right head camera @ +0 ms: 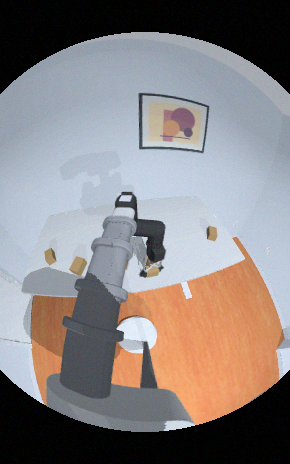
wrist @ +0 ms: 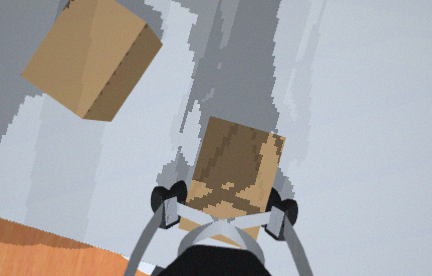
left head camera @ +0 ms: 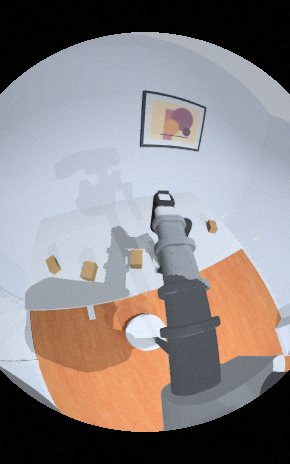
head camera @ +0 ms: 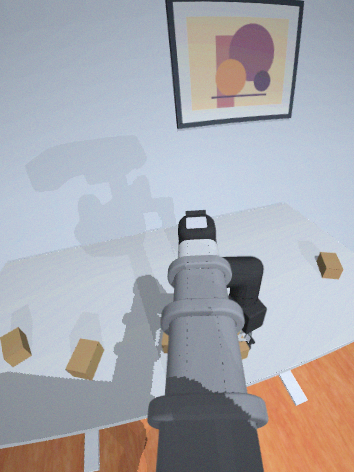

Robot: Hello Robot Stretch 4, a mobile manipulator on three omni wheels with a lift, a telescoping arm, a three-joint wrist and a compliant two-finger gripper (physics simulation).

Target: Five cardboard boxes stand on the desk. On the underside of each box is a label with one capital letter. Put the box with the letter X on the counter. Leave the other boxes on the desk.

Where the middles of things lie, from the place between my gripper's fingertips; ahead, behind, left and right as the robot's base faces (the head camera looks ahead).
I see my gripper 77 cm short of the framed picture (head camera: 225,68), 13 cm to the left of it and 67 cm below it.
